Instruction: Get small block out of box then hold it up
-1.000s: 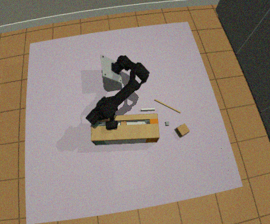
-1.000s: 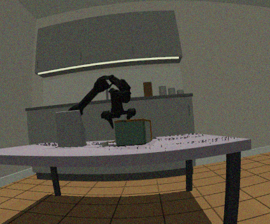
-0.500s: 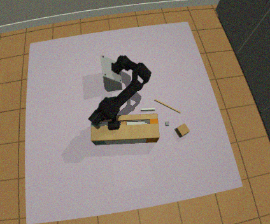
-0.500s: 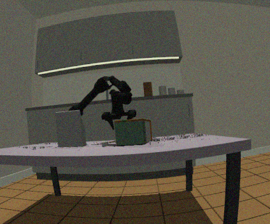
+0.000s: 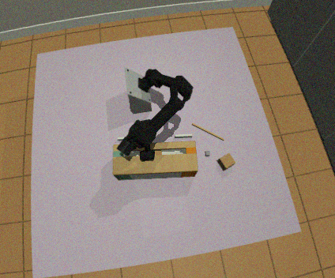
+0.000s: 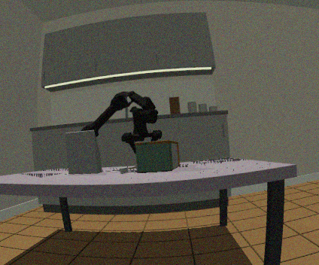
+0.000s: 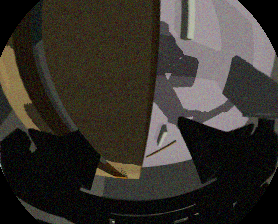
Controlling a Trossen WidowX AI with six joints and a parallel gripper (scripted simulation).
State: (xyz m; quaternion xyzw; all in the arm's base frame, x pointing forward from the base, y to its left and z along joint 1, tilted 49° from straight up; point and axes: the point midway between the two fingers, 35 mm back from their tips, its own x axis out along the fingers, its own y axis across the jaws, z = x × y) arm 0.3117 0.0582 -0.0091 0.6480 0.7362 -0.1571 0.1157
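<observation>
Right now the tan block is 5 cm ahead of my gripper tip and 2 cm to the left of it. The rest, counted from my gripper tip: thin wooden stick: 29 cm to the left, 9 cm behind, 8 cm below; then box: 4 cm ahead, 2 cm below, 1 cm to the left; then grey piece: 27 cm to the left, 8 cm below, 3 cm ahead.
</observation>
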